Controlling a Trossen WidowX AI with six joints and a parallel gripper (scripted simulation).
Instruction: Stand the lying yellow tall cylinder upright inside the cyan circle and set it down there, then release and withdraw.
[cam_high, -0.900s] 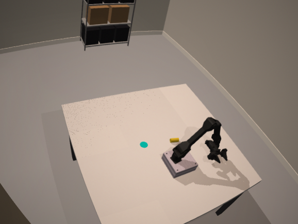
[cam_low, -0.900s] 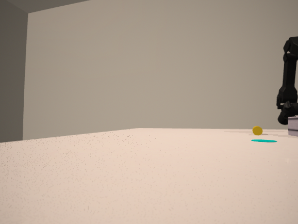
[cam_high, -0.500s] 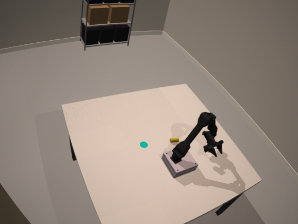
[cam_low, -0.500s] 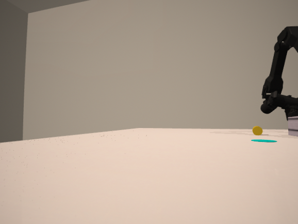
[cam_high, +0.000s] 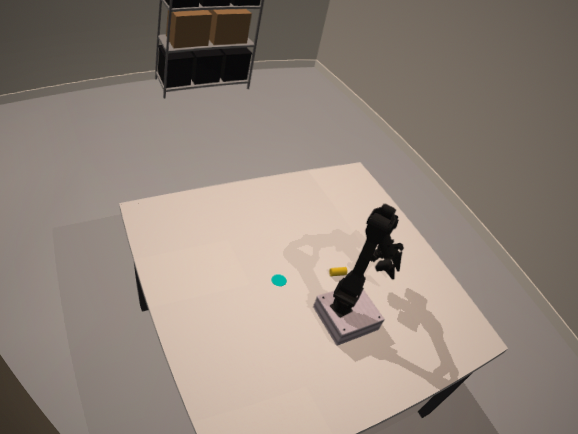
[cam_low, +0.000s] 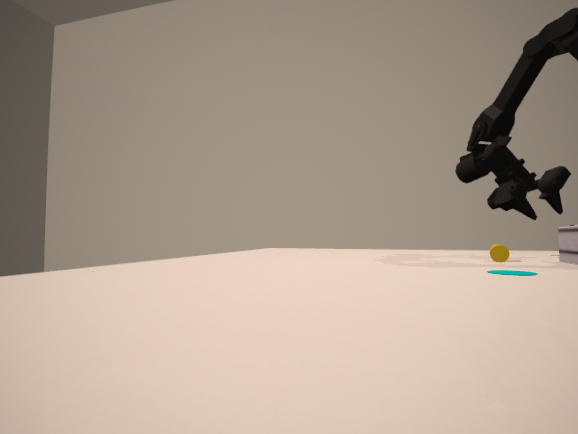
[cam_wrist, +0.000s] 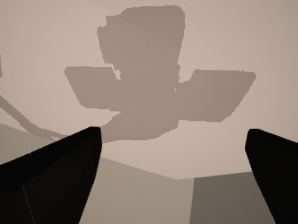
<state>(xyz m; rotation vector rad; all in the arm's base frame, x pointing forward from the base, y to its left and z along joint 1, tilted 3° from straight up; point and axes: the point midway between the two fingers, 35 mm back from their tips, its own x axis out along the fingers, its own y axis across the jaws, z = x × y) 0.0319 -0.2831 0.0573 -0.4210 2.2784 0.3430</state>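
Right now my gripper tip is 17 cm short of the yellow tall cylinder, 15 cm to the right of it and 8 cm above it. The rest, counted from my gripper tip: cyan circle: 38 cm to the left, 25 cm ahead, 9 cm below.
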